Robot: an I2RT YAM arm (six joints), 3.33 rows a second.
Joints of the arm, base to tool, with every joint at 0 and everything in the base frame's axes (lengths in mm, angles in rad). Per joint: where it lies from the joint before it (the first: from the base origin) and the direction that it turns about. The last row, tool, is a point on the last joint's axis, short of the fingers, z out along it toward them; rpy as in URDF.
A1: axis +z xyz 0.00 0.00 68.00
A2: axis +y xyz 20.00 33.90 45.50
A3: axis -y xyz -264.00 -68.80 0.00
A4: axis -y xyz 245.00 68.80 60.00
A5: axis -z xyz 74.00 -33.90 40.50
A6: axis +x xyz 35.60 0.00 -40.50
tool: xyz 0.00 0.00 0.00 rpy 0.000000 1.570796 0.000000
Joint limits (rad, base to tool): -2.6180..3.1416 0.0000..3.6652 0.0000..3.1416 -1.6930..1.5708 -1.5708..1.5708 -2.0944..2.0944
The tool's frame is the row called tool.
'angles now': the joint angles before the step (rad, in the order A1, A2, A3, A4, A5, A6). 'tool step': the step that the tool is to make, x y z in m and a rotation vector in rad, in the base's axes. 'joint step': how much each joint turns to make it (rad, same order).
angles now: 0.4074 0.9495 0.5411 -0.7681 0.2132 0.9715
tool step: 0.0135 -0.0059 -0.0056 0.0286 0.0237 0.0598
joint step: -0.0827 0.0583 0.0015 0.0650 -0.0878 -0.1193
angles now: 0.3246 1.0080 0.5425 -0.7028 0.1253 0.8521
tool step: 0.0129 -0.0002 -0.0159 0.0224 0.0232 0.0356
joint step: -0.0344 0.0925 -0.0205 0.1029 -0.0533 -0.0538
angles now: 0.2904 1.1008 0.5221 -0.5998 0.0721 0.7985
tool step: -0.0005 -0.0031 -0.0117 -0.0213 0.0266 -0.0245
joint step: -0.0125 0.0312 -0.0286 0.0278 0.0165 0.0064
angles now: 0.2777 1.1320 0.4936 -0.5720 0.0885 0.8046
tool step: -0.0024 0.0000 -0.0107 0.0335 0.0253 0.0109
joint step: -0.0047 0.0198 -0.0333 0.0379 -0.0421 -0.0012
